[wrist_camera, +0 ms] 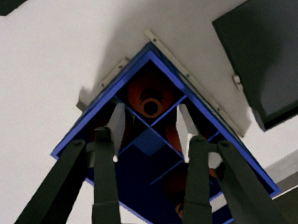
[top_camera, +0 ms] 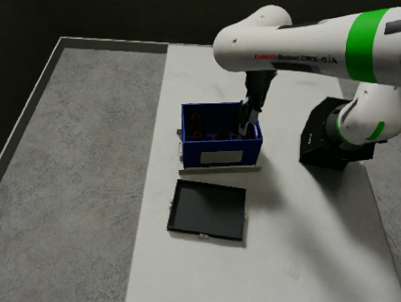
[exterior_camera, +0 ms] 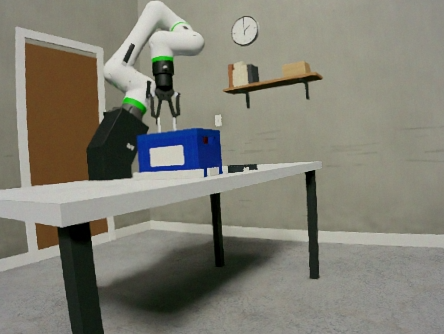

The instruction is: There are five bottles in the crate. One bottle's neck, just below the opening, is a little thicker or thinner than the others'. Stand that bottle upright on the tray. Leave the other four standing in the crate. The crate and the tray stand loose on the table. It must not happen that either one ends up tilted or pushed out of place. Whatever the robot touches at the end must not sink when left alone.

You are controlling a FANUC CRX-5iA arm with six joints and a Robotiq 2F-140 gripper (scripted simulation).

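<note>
The crate is 130 mm below my hand, 90 mm ahead of it and 40 mm to the right of it. Also, from my hand: dark tray 230 mm to the left, 200 mm below, 130 mm ahead.
</note>
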